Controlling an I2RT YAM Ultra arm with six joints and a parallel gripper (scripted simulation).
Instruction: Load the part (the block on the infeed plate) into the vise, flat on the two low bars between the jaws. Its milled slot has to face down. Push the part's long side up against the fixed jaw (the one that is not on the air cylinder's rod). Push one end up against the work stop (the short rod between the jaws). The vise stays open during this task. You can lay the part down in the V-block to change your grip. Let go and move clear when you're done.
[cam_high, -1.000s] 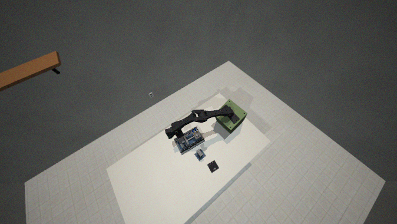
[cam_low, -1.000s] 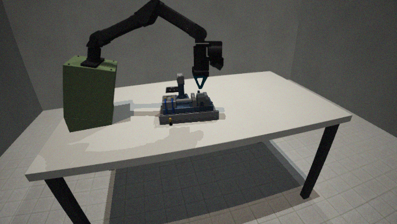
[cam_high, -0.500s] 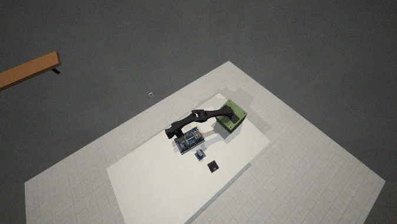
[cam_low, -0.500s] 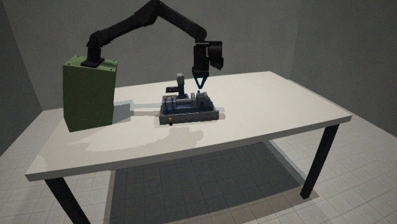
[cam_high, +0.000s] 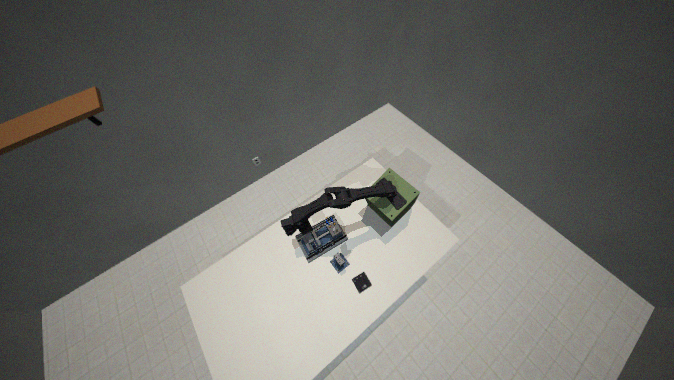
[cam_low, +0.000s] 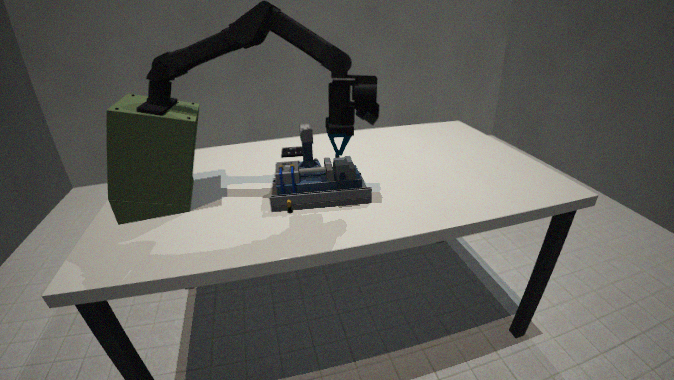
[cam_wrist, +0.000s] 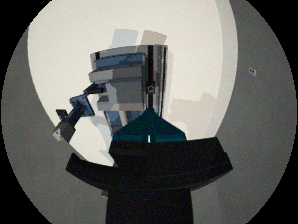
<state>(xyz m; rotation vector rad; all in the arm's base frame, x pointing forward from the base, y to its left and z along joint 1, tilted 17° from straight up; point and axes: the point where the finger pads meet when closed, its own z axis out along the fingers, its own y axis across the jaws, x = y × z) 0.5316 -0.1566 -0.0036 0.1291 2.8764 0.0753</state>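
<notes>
Right now my hand is 70 mm above the grey block part, 40 mm to the right of it and 10 mm short of it. Round my hand: cylinder rod 80 mm below, 70 mm to the left, 70 mm behind; then air cylinder 150 mm behind, 80 mm to the left, 80 mm below; then vise 120 mm below, 70 mm to the left, 50 mm behind.
</notes>
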